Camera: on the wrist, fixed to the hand. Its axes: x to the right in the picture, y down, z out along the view.
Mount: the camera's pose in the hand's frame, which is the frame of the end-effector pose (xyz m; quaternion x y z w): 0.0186 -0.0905 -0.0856 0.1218 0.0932 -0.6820 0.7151
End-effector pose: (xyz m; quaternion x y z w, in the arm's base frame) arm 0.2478 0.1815 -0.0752 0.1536 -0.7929 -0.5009 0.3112
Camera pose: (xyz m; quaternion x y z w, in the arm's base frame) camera 0.2829 0.0705 -0.1234 -0.7352 0.4942 0.4595 0.0639
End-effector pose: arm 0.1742 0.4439 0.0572 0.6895 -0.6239 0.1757 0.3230
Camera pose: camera 0.2791 0.4881 0.1112 0.9416 0.0756 0.0456 0.3250
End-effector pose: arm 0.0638 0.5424 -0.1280 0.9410 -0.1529 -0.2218 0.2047
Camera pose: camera 0.1386 0.6412 -0.1056 -0.8228 -0.5245 0.1919 0.1053
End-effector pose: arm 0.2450 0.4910 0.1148 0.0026 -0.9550 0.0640 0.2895
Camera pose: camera 0.2806 0.4124 0.2066 0.6825 -0.6464 -0.0351 0.3394
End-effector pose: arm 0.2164 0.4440 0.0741 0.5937 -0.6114 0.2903 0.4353
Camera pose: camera 0.3226 0.4984 0.1145 0.8675 0.0436 0.0405 0.4939
